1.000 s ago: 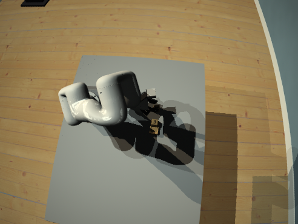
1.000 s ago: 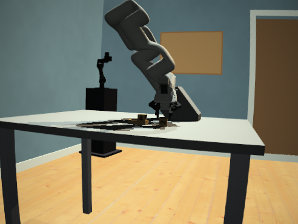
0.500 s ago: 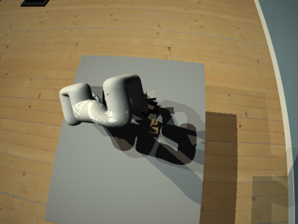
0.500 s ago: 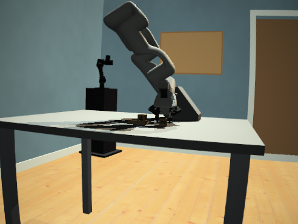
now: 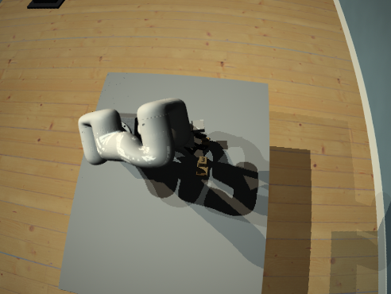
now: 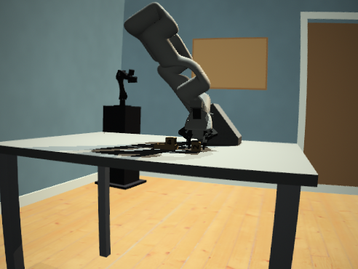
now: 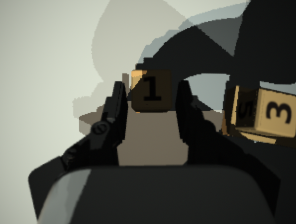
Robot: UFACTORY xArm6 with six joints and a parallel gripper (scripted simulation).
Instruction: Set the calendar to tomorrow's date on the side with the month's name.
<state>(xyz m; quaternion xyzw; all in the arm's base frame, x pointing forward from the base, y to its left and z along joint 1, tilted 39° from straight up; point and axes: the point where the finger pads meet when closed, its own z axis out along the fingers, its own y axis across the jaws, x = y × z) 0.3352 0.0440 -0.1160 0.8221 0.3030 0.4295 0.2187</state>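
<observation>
My hand is 2 cm short of the wooden number cube and 1 cm above it. From my hand the other things lie so: wooden calendar tray (2 cm ahead, 11 cm to the right, 2 cm below).
</observation>
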